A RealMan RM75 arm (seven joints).
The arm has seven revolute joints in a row. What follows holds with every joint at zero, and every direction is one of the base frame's. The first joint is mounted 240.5 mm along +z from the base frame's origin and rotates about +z. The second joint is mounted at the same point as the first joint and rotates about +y. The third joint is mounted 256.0 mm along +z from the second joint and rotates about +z. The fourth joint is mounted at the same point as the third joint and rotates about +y. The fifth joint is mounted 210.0 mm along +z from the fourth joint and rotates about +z. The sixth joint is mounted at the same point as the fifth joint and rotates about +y. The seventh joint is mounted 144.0 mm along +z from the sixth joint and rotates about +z. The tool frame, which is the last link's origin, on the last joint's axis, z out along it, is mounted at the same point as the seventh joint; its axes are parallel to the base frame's.
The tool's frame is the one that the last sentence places.
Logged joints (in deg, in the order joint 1, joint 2, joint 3, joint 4, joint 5, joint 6, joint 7), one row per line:
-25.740 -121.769 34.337 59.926 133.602 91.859 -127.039
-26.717 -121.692 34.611 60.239 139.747 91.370 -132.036
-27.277 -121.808 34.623 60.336 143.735 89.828 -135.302
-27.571 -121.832 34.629 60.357 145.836 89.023 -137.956
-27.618 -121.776 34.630 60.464 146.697 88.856 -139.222
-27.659 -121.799 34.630 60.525 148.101 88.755 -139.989
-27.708 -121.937 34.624 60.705 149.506 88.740 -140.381
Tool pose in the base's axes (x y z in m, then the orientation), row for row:
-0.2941 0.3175 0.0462 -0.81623 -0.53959 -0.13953 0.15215
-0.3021 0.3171 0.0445 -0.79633 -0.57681 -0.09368 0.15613
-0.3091 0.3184 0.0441 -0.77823 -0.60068 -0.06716 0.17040
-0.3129 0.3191 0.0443 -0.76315 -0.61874 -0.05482 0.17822
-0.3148 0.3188 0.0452 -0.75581 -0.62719 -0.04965 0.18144
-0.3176 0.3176 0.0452 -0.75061 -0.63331 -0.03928 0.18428
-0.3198 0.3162 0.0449 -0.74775 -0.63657 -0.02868 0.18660
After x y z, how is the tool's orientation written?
As a quaternion, x y z w.
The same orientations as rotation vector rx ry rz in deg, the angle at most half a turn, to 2 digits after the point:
-134.20 -88.71 -22.94
-130.64 -94.62 -15.37
-126.66 -97.77 -10.93
-123.68 -100.27 -8.88
-122.27 -101.47 -8.03
-121.24 -102.30 -6.34
-120.63 -102.69 -4.63

